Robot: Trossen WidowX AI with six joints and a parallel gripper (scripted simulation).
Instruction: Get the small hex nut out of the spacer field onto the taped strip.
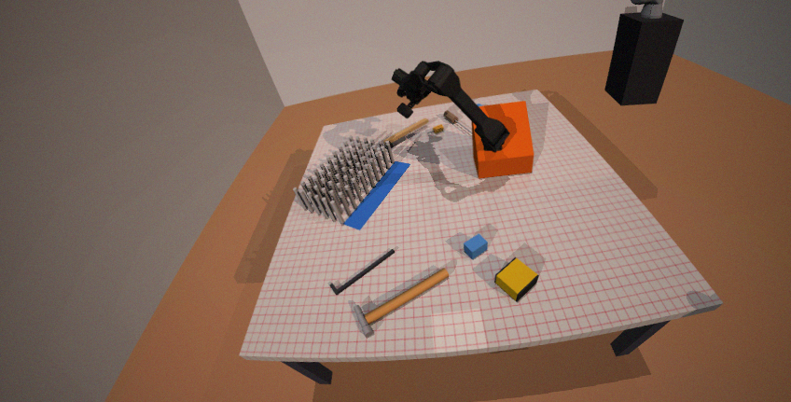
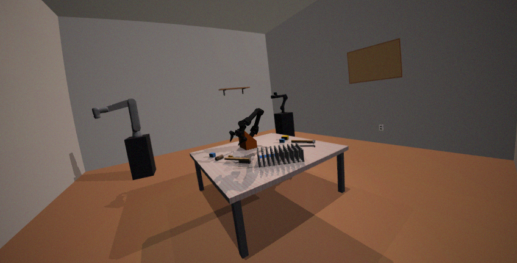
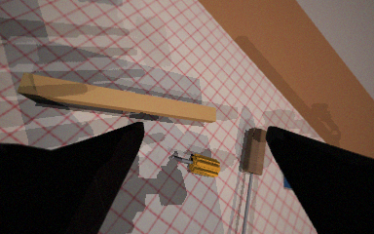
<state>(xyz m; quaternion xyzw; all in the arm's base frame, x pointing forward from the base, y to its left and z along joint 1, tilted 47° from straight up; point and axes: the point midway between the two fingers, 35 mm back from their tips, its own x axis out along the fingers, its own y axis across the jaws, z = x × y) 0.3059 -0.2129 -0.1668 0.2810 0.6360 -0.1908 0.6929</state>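
My gripper tip is now 20 cm past the thin wire tool, 16 cm above it and 4 cm to the left of it. From my gripper tip the other things lie so: yellow block (78 cm to the left, 32 cm behind, 15 cm below); blue taped strip (38 cm to the left, 17 cm below, 14 cm ahead); yellow piece (15 cm below, 8 cm behind, 3 cm to the right).
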